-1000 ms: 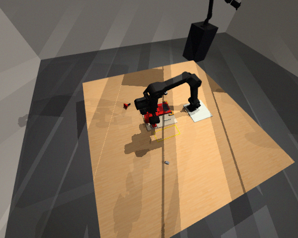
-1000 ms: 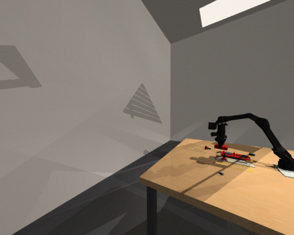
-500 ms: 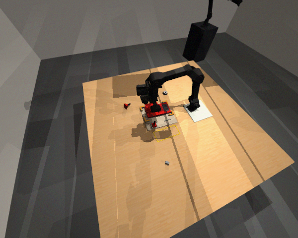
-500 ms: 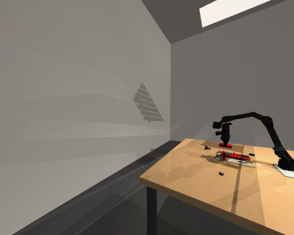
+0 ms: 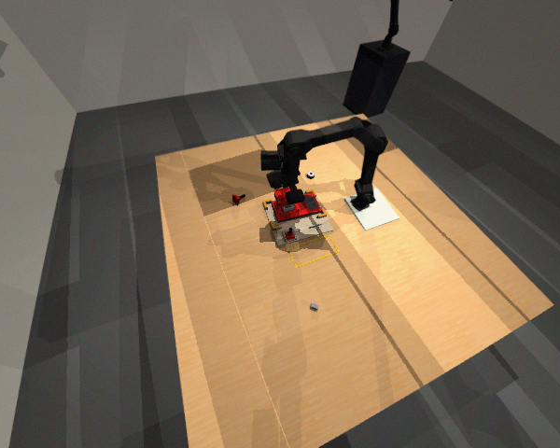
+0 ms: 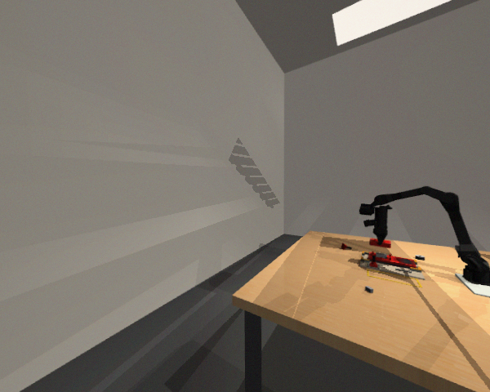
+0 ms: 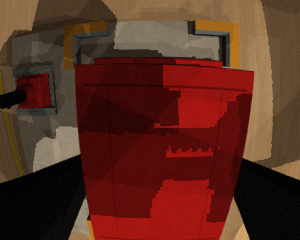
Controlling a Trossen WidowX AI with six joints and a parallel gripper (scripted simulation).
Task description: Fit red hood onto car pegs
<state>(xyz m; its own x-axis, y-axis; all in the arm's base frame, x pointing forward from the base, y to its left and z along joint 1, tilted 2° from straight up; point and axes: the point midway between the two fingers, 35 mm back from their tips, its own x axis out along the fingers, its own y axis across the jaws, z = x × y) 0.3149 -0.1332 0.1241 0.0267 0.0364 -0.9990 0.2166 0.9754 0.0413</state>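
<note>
My gripper tip is 20 mm past the grey jig, 30 mm to the right of it and 90 mm above it. From my gripper tip the other things lie so: small wheel: 220 mm behind, 130 mm to the right, 90 mm below; then red hood: 10 mm above.
</note>
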